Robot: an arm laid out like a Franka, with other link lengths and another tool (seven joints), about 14 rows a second.
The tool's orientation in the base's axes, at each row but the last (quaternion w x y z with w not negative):
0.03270 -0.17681 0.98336 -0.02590
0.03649 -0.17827 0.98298 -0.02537
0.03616 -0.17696 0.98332 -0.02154
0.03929 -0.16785 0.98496 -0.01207
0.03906 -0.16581 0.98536 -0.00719
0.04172 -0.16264 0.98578 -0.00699
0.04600 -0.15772 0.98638 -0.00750
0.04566 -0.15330 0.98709 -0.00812
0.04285 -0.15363 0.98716 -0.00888
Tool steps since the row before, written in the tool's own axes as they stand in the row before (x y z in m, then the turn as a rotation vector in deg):
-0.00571 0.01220 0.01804 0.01 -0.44 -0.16
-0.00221 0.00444 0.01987 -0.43 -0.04 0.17
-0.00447 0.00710 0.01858 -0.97 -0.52 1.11
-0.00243 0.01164 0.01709 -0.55 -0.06 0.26
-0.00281 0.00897 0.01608 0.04 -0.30 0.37
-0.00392 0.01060 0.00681 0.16 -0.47 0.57
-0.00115 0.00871 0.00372 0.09 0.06 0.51
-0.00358 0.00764 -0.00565 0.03 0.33 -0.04
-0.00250 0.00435 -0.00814 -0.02 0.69 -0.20
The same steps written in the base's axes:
0.00244 0.01271 -0.01842 0.13 -0.41 0.19
0.00212 0.00420 -0.01993 0.43 0.11 -0.14
0.00318 0.00766 -0.01862 1.17 -0.18 -1.02
-0.00016 0.01161 -0.01728 0.56 0.12 -0.22
0.00100 0.00938 -0.01606 0.09 -0.30 -0.36
0.00088 0.01130 -0.00676 0.05 -0.50 -0.57
-0.00127 0.00863 -0.00386 -0.06 0.03 -0.52
0.00057 0.00838 0.00571 -0.13 0.31 0.03
0.00035 0.00494 0.00818 -0.21 0.66 0.18

